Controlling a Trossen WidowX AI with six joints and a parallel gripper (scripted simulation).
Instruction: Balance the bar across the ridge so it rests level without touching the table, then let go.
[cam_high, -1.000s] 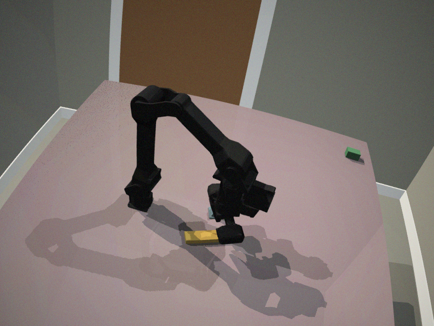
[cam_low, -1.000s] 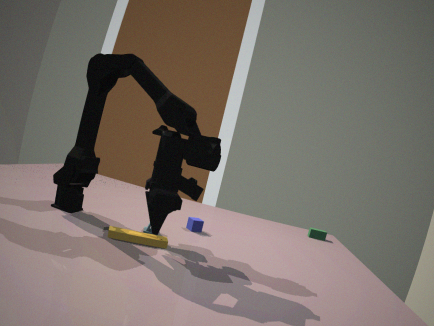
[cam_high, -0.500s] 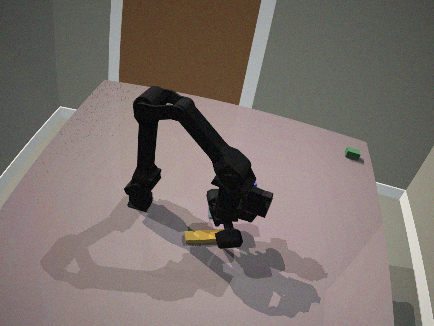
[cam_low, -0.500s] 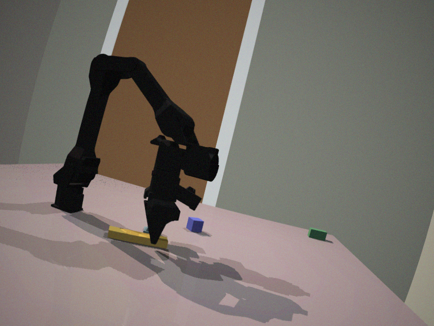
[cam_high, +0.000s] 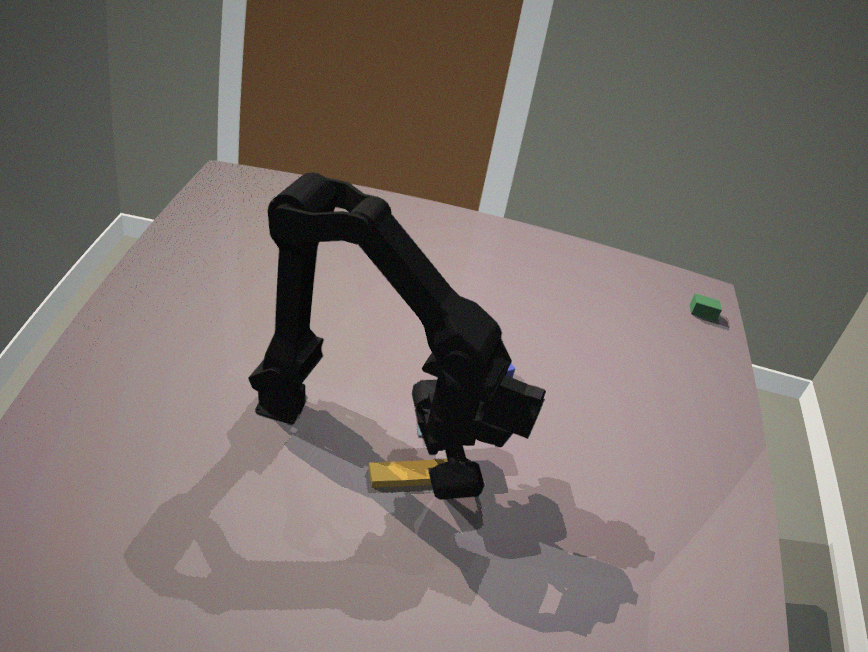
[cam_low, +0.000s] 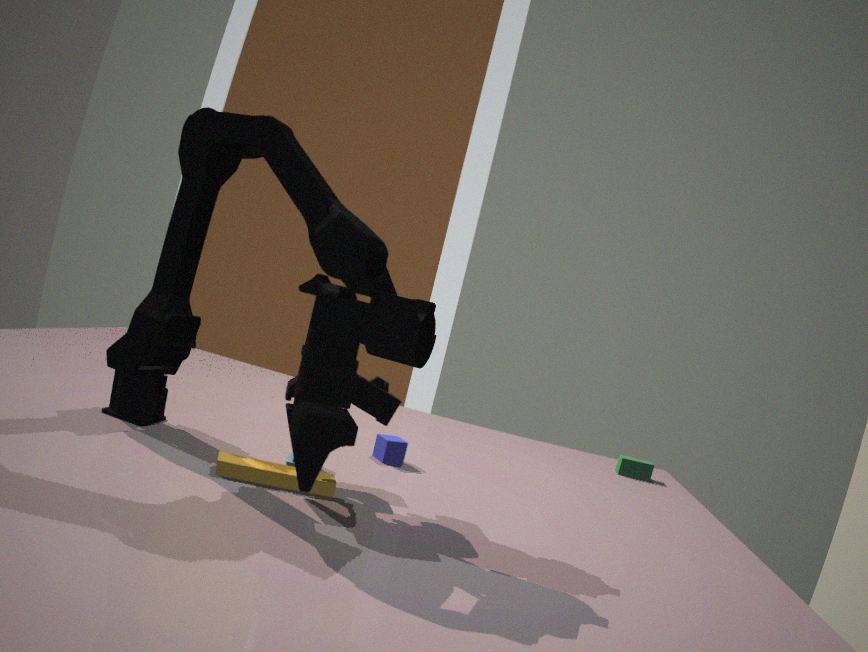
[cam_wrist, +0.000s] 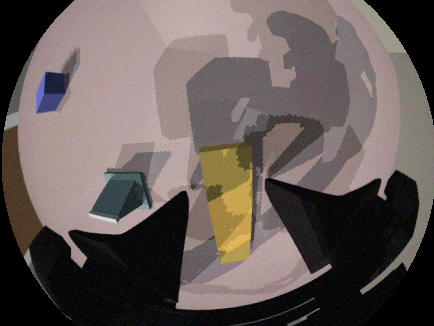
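Right now my gripper tip is 220 mm to the right of the blue cube, 60 mm short of it and 10 mm below it. Round my gripper tip: yellow bar (30 mm behind, 10 mm to the right); green block (550 mm to the left, 490 mm ahead, 10 mm above).
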